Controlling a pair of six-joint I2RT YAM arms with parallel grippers.
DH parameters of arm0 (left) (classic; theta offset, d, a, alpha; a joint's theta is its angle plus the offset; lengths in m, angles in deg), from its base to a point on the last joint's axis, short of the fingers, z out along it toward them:
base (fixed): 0 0 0 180
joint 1: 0 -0.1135 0.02 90
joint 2: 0 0 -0.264 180
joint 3: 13.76 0 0.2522 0
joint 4: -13.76 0 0.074 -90
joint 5: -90 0 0 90
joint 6: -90 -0.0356 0 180
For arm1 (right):
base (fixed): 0 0 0 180
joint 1: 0 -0.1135 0.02 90
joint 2: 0 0 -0.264 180
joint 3: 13.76 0 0.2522 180
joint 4: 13.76 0 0.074 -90
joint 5: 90 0 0 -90
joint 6: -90 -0.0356 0 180
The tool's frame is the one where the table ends.
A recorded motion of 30 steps. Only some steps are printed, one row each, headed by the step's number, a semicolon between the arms.
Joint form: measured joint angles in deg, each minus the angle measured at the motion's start. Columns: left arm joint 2, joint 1, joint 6, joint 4, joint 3, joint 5; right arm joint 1, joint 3, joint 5, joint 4, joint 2, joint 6.
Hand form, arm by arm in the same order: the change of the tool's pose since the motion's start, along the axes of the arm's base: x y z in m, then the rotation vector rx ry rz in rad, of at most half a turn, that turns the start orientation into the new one. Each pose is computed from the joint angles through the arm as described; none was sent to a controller.
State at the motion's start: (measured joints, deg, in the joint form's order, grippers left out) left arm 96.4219 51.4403 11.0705 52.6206 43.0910 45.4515; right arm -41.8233 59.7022 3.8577 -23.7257 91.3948 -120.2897
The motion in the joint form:
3: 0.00 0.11 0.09 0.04 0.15 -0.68; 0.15 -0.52 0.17 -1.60 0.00 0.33
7: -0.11 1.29 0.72 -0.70 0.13 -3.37; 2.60 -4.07 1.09 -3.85 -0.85 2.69
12: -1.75 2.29 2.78 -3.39 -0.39 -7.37; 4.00 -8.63 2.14 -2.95 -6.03 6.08
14: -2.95 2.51 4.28 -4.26 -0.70 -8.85; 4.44 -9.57 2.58 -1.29 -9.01 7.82
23: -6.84 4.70 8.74 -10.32 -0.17 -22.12; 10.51 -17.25 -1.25 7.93 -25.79 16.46
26: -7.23 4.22 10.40 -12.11 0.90 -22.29; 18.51 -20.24 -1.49 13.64 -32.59 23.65
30: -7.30 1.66 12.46 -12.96 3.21 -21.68; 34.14 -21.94 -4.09 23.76 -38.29 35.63
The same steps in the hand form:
3: -0.0003 -0.0012 0.0008 -0.0042 -0.0018 -0.0138; 0.0004 -0.0011 -0.0001 0.0078 -0.0178 -0.0048
7: -0.0060 -0.0074 0.0000 -0.0067 0.0075 -0.0812; 0.0048 -0.0189 -0.0121 -0.0324 -0.0374 -0.0580
12: -0.0138 -0.0101 0.0018 -0.0219 0.0337 -0.1674; -0.0075 -0.0406 -0.0109 -0.0863 -0.0680 -0.0924
14: -0.0169 -0.0093 0.0053 -0.0482 0.0400 -0.1964; -0.0141 -0.0493 -0.0032 -0.1081 -0.0901 -0.1039
23: -0.0346 -0.0190 0.0184 -0.1044 0.1020 -0.4611; -0.0507 -0.1100 0.0142 -0.2295 -0.1632 -0.1225
26: -0.0315 -0.0187 0.0232 -0.1284 0.1157 -0.4537; -0.0577 -0.1536 0.0126 -0.3650 -0.1801 -0.2315
30: -0.0163 -0.0132 0.0351 -0.1830 0.1022 -0.3993; -0.0636 -0.2187 0.0040 -0.6042 -0.1184 -0.3835

